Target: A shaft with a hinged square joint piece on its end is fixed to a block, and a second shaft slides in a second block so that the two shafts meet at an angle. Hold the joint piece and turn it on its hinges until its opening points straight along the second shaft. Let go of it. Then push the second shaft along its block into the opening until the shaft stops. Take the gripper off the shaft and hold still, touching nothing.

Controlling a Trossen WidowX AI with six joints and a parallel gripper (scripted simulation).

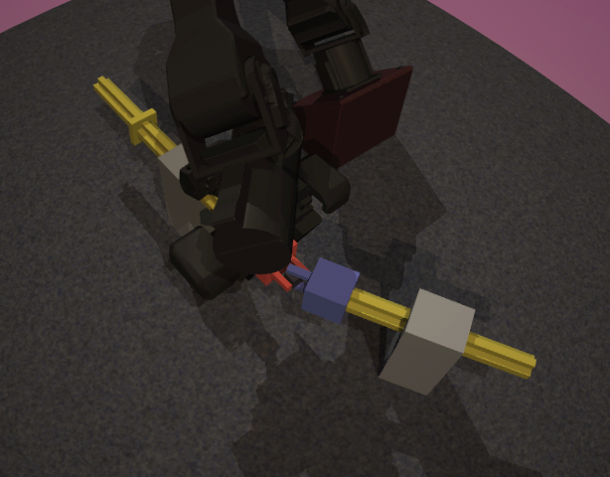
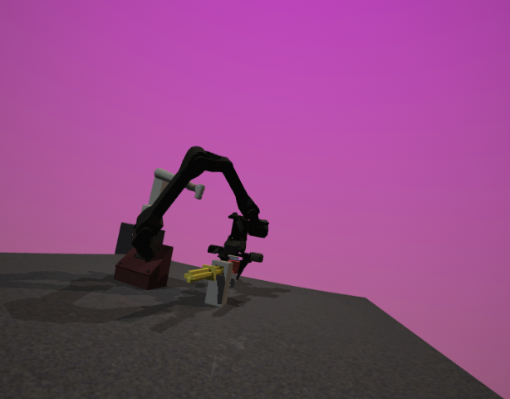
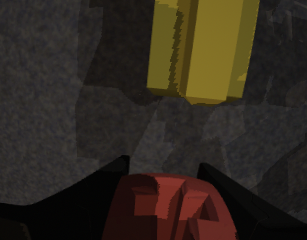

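The red joint piece lies 20 mm to the left of my gripper tip and 40 mm above it.
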